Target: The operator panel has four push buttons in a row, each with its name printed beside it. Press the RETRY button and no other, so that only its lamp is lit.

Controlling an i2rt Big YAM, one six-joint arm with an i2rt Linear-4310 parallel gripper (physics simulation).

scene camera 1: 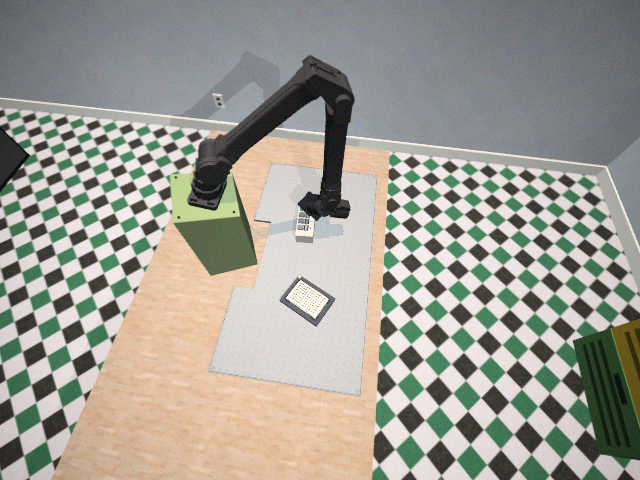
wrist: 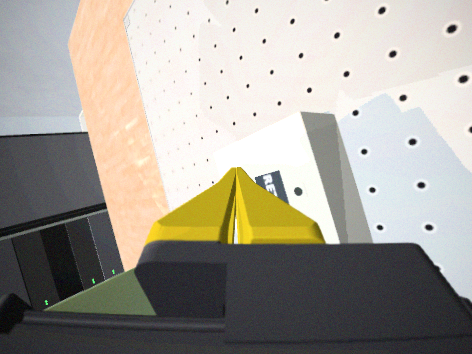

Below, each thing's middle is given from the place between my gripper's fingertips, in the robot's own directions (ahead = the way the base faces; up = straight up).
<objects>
The operator panel point(wrist: 301, 159) lies 20 mm ahead of my hand, 60 mm to the right of it and 30 mm below it.
</objects>
